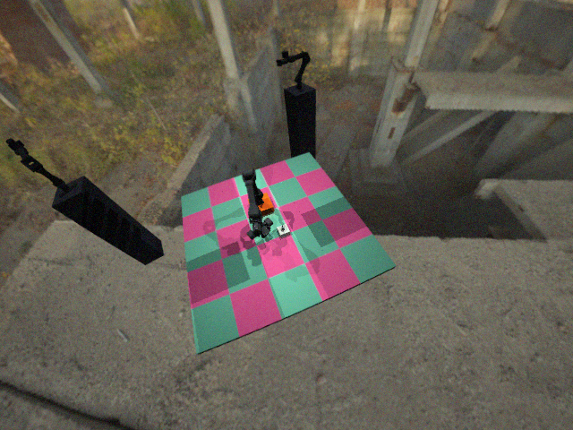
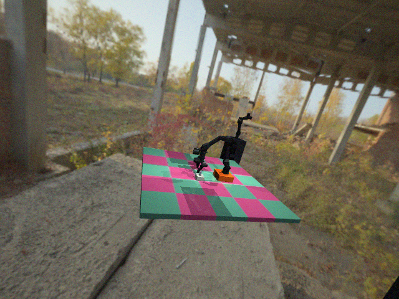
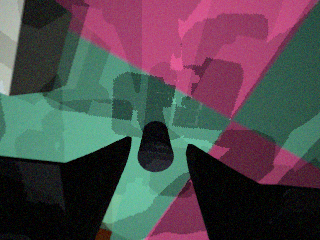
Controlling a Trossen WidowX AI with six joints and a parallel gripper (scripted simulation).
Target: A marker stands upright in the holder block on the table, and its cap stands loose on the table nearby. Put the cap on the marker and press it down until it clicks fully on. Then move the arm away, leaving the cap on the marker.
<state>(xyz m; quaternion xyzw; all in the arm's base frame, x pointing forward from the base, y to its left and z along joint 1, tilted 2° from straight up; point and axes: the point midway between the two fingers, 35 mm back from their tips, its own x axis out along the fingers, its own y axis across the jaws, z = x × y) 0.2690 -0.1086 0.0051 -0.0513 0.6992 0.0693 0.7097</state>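
Now: gripper tip 1 cm above the black cap.
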